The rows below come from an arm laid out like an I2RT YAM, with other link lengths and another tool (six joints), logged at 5 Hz.
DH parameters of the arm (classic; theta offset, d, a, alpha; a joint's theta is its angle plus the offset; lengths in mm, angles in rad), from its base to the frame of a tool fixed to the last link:
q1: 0 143.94 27.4 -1.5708
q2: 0 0 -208.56 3.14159
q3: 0.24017 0 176.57 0
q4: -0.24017 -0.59 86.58 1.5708
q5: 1.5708 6.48 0 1.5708
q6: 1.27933 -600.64 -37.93 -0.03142
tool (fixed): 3.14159 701.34 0 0
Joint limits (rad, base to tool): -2.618..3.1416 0..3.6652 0..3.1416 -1.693..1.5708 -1.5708..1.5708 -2.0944..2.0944
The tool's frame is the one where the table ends.
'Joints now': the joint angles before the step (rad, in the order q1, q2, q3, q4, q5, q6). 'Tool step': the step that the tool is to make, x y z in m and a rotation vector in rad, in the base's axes. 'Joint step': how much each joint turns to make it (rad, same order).
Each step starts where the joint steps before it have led.
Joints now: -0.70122 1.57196 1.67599 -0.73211 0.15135 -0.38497
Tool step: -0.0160 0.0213 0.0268 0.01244 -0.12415 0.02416
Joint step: -0.00127 -0.13651 -0.06118 0.00446 -0.07090 0.06086
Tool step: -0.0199 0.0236 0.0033 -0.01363 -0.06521 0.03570
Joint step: 0.00274 -0.16780 -0.16838 0.05855 -0.04431 0.01114
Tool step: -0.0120 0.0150 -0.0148 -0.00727 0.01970 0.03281
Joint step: 0.00618 -0.09766 -0.13078 0.02350 -0.01478 -0.02869
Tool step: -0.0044 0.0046 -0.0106 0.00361 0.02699 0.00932
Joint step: 0.00182 -0.02906 -0.05175 -0.00004 0.00054 -0.01628
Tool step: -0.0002 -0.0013 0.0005 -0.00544 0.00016 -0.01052
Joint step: 0.00022 0.00017 0.00070 0.00277 0.01145 0.00162
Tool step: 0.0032 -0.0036 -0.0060 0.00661 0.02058 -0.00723
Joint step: 0.00143 0.02422 -0.00227 0.00651 0.01152 -0.00255
